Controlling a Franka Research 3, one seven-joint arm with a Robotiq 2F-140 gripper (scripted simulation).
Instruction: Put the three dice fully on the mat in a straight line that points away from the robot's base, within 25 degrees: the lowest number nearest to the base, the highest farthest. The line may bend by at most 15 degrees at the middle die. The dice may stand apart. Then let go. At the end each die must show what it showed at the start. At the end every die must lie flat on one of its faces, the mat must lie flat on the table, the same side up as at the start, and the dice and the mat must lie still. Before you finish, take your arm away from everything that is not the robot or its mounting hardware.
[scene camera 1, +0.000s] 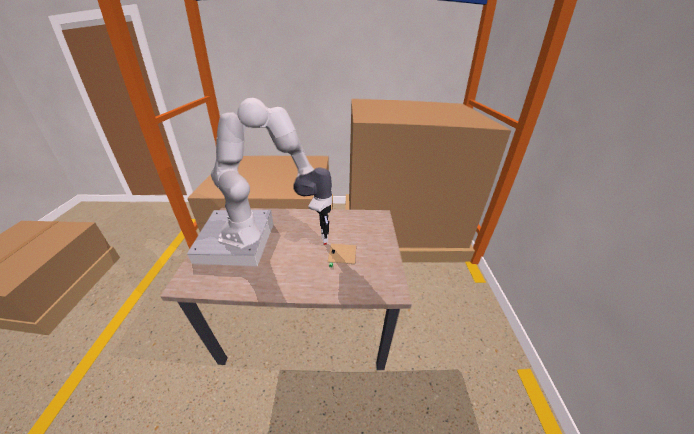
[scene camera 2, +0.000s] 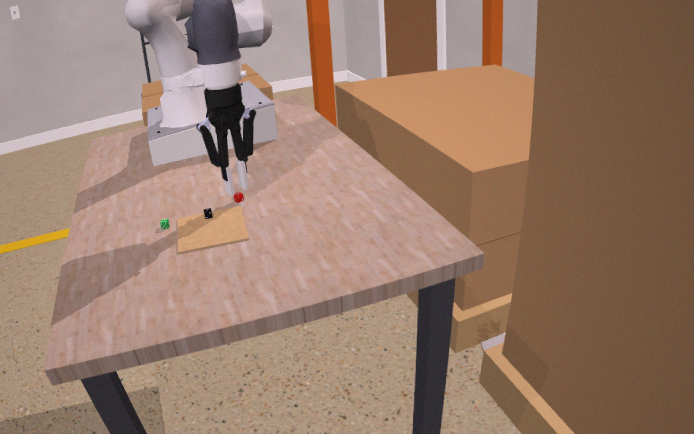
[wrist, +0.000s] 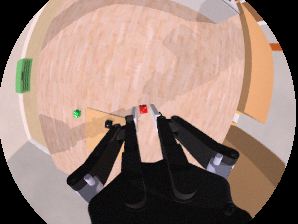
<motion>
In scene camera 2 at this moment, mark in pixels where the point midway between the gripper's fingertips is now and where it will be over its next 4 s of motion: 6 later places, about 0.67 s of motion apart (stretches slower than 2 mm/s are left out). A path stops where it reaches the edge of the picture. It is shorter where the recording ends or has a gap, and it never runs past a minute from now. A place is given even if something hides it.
My gripper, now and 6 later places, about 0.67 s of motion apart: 237, 190; 238, 196; 238, 199; 236, 178; 231, 159; 200, 180; 204, 195
</motion>
